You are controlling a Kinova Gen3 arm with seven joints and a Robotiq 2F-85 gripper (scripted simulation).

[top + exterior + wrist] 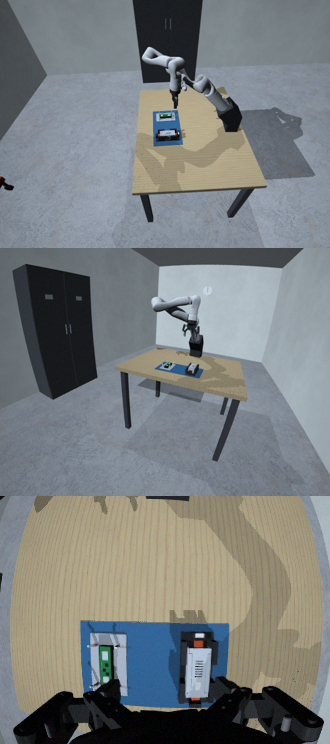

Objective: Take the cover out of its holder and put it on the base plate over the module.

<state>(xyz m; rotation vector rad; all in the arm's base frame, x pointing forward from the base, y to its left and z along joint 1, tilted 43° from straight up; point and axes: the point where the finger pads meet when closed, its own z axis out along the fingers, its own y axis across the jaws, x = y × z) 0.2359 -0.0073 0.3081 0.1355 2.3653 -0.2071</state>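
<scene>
Right now the light grey cover is 260 mm below my hand, 70 mm ahead of it and 50 mm to the left of it.
</scene>
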